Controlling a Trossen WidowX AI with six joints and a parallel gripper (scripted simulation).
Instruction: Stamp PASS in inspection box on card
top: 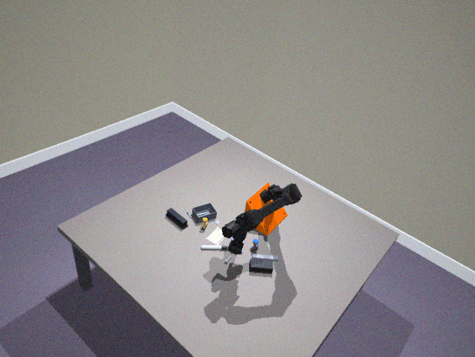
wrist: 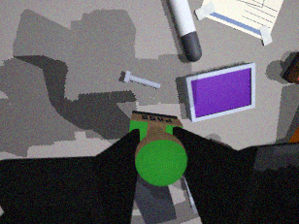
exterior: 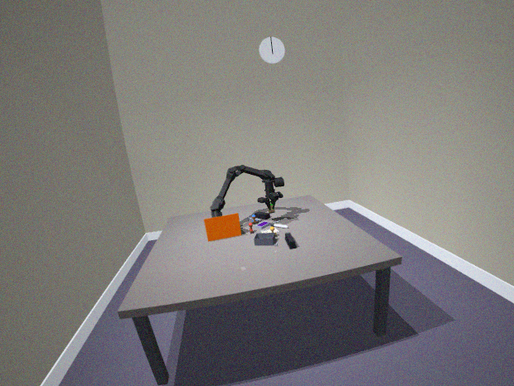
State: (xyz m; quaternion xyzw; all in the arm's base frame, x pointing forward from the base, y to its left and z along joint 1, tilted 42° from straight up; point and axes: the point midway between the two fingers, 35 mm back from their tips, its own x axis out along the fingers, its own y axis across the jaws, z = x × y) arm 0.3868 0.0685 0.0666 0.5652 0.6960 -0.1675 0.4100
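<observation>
Right now the purple ink pad is 8 cm behind my gripper tip, 5 cm to the right of it and 9 cm below it. The rest, counted from my gripper tip: blue-knobbed stamp (13 cm behind, 3 cm to the left, 7 cm below); then green-knobbed PASS stamp (right at my gripper tip); then white marker (11 cm to the right, 8 cm below).
</observation>
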